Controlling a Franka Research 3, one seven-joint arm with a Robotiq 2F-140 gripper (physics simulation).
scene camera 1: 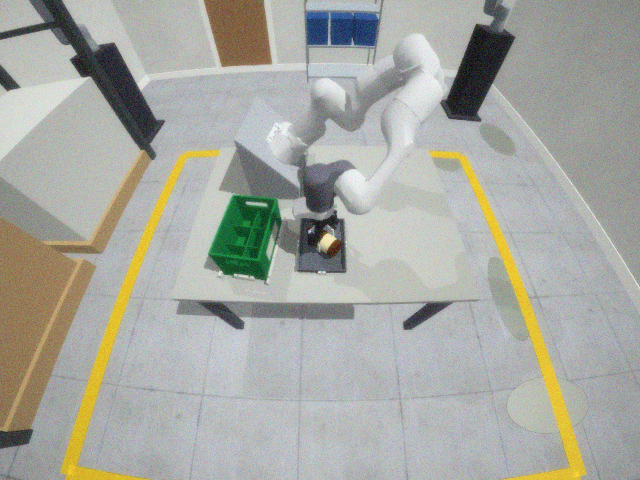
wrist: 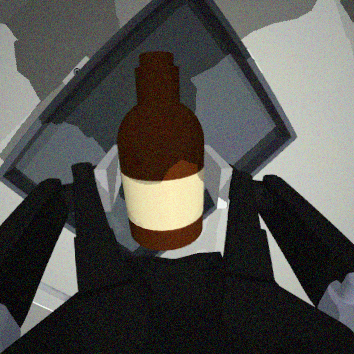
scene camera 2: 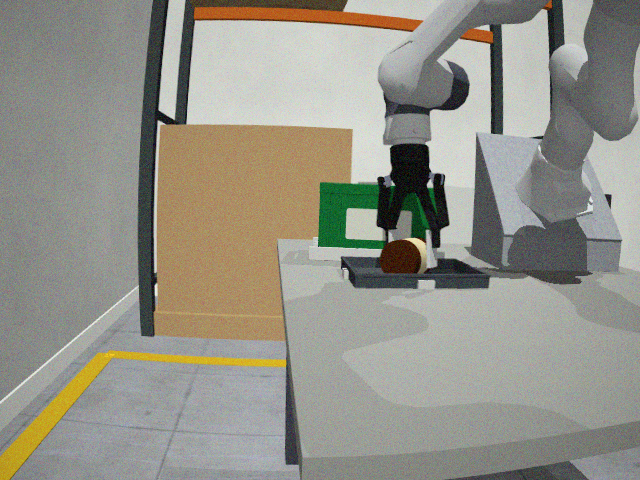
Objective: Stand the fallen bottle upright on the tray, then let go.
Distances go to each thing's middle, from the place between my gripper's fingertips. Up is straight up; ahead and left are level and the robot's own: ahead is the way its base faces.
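Scene:
Brown bottle (scene camera 2: 409, 255): my hand is below it by 20 mm.

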